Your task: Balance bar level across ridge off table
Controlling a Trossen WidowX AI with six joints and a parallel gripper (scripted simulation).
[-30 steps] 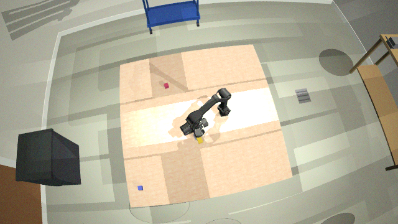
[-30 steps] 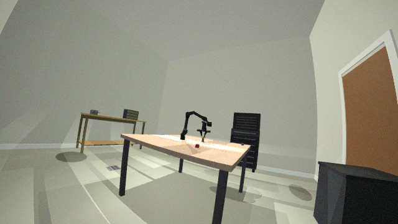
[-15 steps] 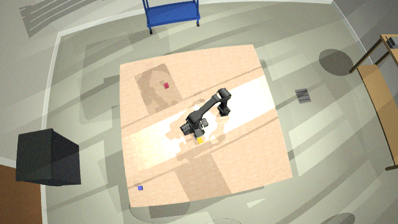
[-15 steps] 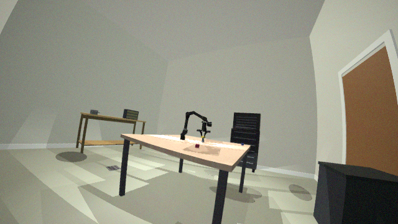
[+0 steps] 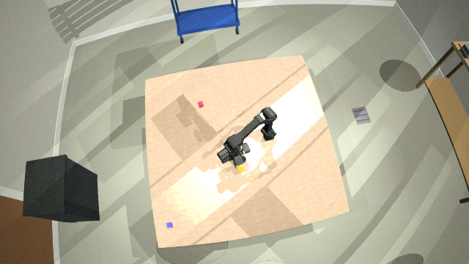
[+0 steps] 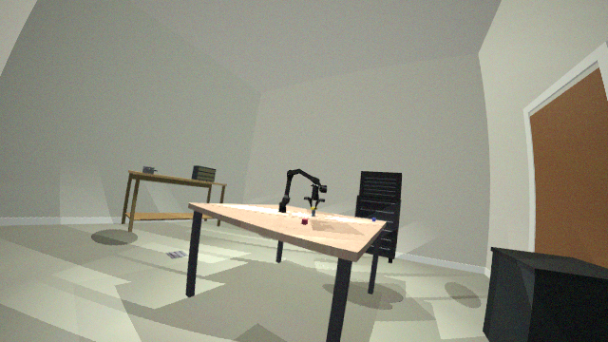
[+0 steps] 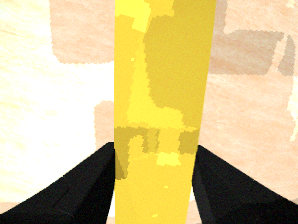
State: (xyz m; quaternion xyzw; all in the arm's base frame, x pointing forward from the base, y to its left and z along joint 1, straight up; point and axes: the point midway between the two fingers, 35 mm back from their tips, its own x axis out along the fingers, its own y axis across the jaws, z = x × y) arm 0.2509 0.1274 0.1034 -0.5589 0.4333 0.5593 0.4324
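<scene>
Now: the yellow bar 3 cm to the left of my gripper tip and 1 cm behind it. The rest, counted from my gripper tip: blue cube (49 cm ahead, 37 cm to the left, 5 cm below); red cube (44 cm to the right, 17 cm ahead, 5 cm below).
</scene>
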